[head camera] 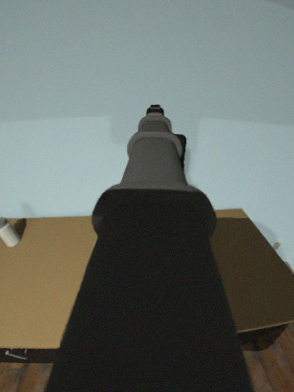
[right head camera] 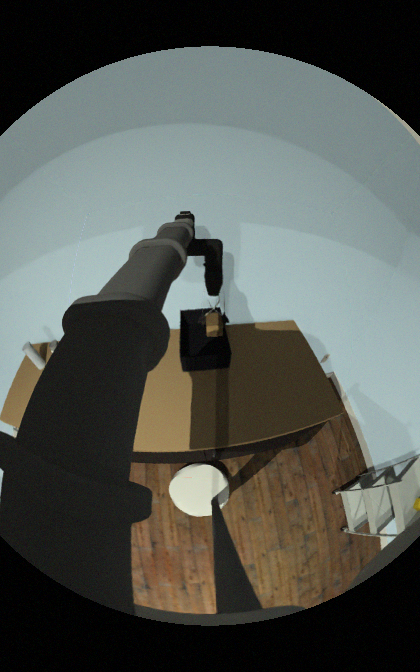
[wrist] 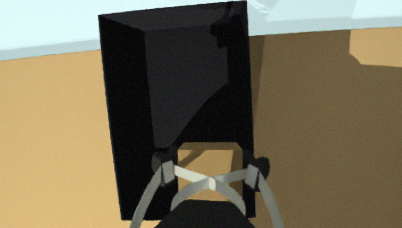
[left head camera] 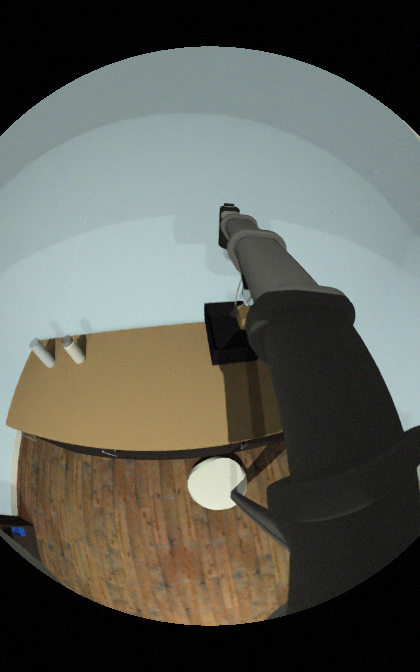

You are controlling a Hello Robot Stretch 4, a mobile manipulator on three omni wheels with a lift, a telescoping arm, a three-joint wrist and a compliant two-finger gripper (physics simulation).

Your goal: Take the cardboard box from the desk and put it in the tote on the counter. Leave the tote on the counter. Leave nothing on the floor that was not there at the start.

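Frame: origin at the robot's base, x ahead, y left, z up, level; centimetres.
Where they show: gripper, fingertip midpoint: [wrist: 210, 160].
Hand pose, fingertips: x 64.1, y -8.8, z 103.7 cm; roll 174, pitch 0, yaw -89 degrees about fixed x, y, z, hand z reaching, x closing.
Observation:
After its pixels a point has its place.
The cardboard box [left head camera: 242, 317] [right head camera: 214, 326] [wrist: 210, 159] @(x 65.7, y -8.8, z 108.3 cm) is brown and sits between the fingertips of my gripper [right head camera: 214, 319] [wrist: 210, 160] @(x 64.1, y -8.8, z 103.7 cm), which is shut on it. The black tote [left head camera: 232, 357] [right head camera: 206, 363] [wrist: 127, 110] @(x 67.8, y 5.6, z 91.8 cm) stands open on the brown counter [head camera: 40, 280] @(x 36.0, y 45.1, z 88.3 cm) [left head camera: 125, 400] [right head camera: 165, 415] [wrist: 50, 125] @(x 63.6, y 22.7, z 88.3 cm), near the wall. In the wrist view the box overlaps the tote's near right part. In the right head view it shows over the tote's right side, held up. The arm hides part of the tote and box in the left head view, and both in the head camera view.
Two white cylinders [left head camera: 42, 353] [left head camera: 74, 350] stand at the counter's left back. A round white stool or disc [left head camera: 210, 482] [right head camera: 194, 490] is in front of the counter. A pale shelf rack [right head camera: 396, 510] stands at the right. A wall runs behind the counter.

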